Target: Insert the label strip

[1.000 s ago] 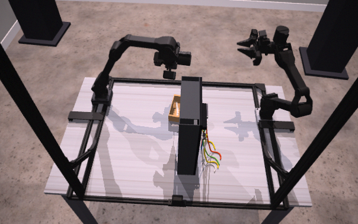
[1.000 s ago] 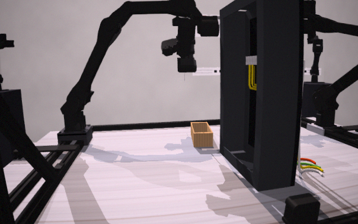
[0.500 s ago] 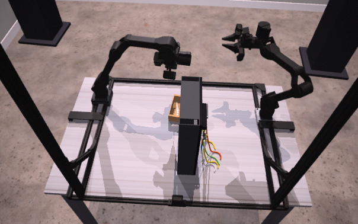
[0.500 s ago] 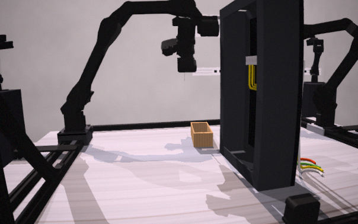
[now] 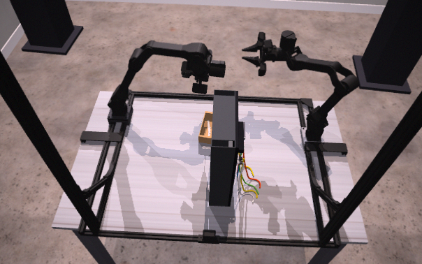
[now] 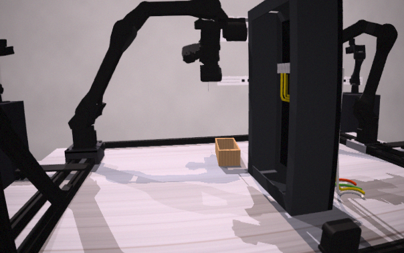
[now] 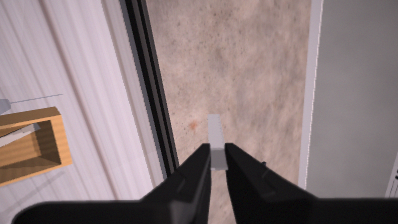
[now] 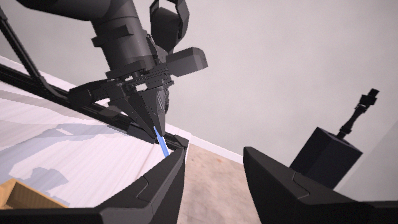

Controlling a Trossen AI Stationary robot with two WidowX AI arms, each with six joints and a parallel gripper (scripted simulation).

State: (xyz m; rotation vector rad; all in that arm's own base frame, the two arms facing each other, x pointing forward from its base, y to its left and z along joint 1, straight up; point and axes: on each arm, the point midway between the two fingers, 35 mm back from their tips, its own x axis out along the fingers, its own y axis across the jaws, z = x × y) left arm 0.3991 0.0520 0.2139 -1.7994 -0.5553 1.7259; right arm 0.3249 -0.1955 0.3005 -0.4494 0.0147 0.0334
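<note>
Now: the pale blue label strip 40 mm behind my right hand, 190 mm to the left of it and 110 mm below it. Round my right hand: black frame rail: 450 mm behind, 70 mm to the left, 70 mm above; then box: 190 mm behind, 150 mm to the left, 310 mm below.
My left gripper is now 4 cm short of the pale blue label strip and 4 cm above it. From my left hand the other things lie so: black frame rail: 37 cm behind, 14 cm above, 12 cm to the right; box: 25 cm below, 11 cm behind, 4 cm to the right.
</note>
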